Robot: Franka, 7 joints.
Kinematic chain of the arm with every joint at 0, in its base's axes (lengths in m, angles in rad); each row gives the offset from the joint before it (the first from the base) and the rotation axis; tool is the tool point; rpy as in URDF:
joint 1: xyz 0 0 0.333 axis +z
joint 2: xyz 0 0 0 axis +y
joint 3: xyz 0 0 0.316 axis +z
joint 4: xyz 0.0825 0 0 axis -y
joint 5: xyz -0.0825 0 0.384 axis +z
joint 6: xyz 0 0 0 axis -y
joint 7: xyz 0.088 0 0 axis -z
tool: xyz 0 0 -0.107 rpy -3.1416 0 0
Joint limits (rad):
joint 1: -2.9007..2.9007
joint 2: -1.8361..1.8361
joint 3: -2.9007..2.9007
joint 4: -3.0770..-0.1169
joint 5: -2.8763..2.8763
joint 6: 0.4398..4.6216
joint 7: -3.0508..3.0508
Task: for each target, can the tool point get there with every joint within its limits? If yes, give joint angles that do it. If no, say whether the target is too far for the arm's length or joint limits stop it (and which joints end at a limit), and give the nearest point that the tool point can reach.
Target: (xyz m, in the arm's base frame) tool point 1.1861 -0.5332 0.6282
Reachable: no: too far | nearest point 0.7631 -0.3430 0.5229 | short by 0.476 m
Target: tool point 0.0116 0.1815 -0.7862
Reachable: no: too far | nearest point 0.0145 0.2268 -0.3578 | short by 0.431 m
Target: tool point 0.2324 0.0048 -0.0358
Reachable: yes | joints 1.1943 1.1383 -0.4285 -2.5462 1.9197 2.7675 0.7510
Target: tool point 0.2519 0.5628 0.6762
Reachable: yes | joints -1.5173 -1.3662 0.5040 -0.9352 -1.5491 4.0969 1.7138
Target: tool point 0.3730 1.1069 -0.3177
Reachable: no: too far | nearest point 0.2393 0.7102 -0.0845 | short by 0.479 m
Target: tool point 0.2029 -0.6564 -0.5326
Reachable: no: too far | nearest point 0.1618 -0.5234 -0.2902 | short by 0.279 m
